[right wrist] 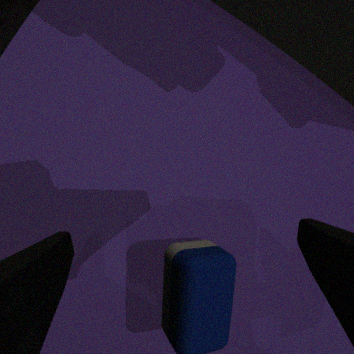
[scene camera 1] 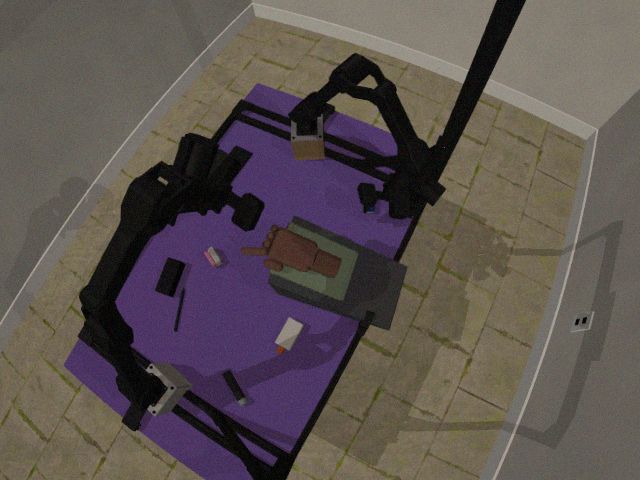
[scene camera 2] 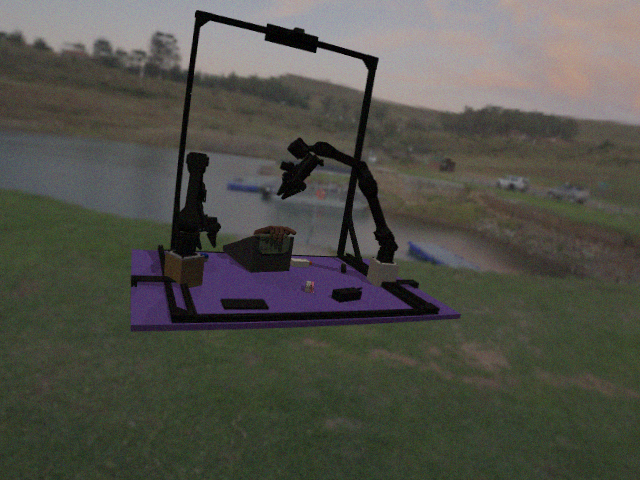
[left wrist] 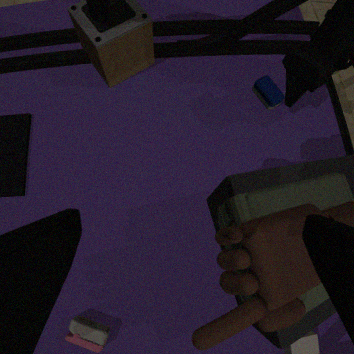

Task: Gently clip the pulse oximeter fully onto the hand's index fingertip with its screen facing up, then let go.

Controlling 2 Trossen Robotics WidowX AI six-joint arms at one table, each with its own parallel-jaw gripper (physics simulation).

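Frame: origin at the left arm's base, x ahead, y left, z up, level; centimetres.
Seen in the pictures: left gripper, between the fingertips: point(scene camera 1: 244, 192) point(scene camera 2: 279, 197) point(left wrist: 194, 223); right gripper, between the fingertips: point(right wrist: 186, 236) point(scene camera 1: 378, 213) point(scene camera 2: 207, 248) point(left wrist: 298, 97); left arm's base, origin of its link: point(scene camera 1: 152, 389) point(scene camera 2: 384, 261); right arm's base, origin of its link: point(scene camera 1: 306, 126) point(scene camera 2: 185, 253) point(left wrist: 108, 11).
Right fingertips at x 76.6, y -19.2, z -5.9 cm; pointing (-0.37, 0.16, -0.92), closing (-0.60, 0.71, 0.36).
Note:
Pixels of each thing's top centre, then the offset from my right fingertips to it. "spot": a spot on its surface instead.
- pale lower half, a spot on its surface: point(right wrist: 205, 300) point(left wrist: 274, 89) point(scene camera 1: 370, 203) point(scene camera 2: 202, 253) spot: dx +2.1, dy +3.7, dz -1.4 cm
- white piece, a spot on its surface: point(left wrist: 88, 333) point(scene camera 1: 213, 255) spot: dx -38.1, dy +32.7, dz -1.5 cm
- black box, centre of its top: point(scene camera 1: 167, 275) point(scene camera 2: 347, 290) dx -51.7, dy +40.4, dz -1.1 cm
- pen, centre of its top: point(scene camera 1: 179, 308) dx -57.1, dy +32.0, dz -3.7 cm
- orange box, centre of its top: point(scene camera 1: 287, 336) point(scene camera 2: 302, 260) dx -43.7, dy +0.5, dz -1.8 cm
- dark cylinder, centre of its top: point(scene camera 1: 233, 388) dx -63.9, dy +3.8, dz -1.9 cm
- dark tablet, centre of its top: point(left wrist: 5, 153) point(scene camera 2: 244, 303) point(scene camera 1: 231, 165) dx -11.0, dy +50.5, dz -3.8 cm
A small rounded block with a blue top and pale lower half point(scene camera 1: 369, 209) point(scene camera 2: 204, 255) point(left wrist: 269, 91) point(right wrist: 205, 300), apparently the pulse oximeter, lies on the purple mat; no screen is discernible. My right gripper point(scene camera 2: 212, 243) point(right wrist: 186, 236) is open and low over it; the block shows between and beyond its fingertips in the right wrist view, not held. The brown hand point(scene camera 1: 293, 250) point(scene camera 2: 279, 230) point(left wrist: 280, 250) rests on a sloped support, its index finger point(scene camera 1: 253, 251) point(left wrist: 227, 324) extended and bare. My left gripper point(scene camera 2: 284, 195) point(left wrist: 194, 223) is open and empty, high above the mat.
A pink and white piece point(scene camera 1: 212, 256) point(scene camera 2: 309, 286) point(left wrist: 88, 333) lies near the index fingertip. A black box point(scene camera 1: 170, 276), a pen point(scene camera 1: 179, 310), a white and orange box point(scene camera 1: 289, 334) and a dark cylinder point(scene camera 1: 235, 386) lie around the mat. A dark tablet point(scene camera 2: 244, 303) point(left wrist: 14, 155) lies flat.

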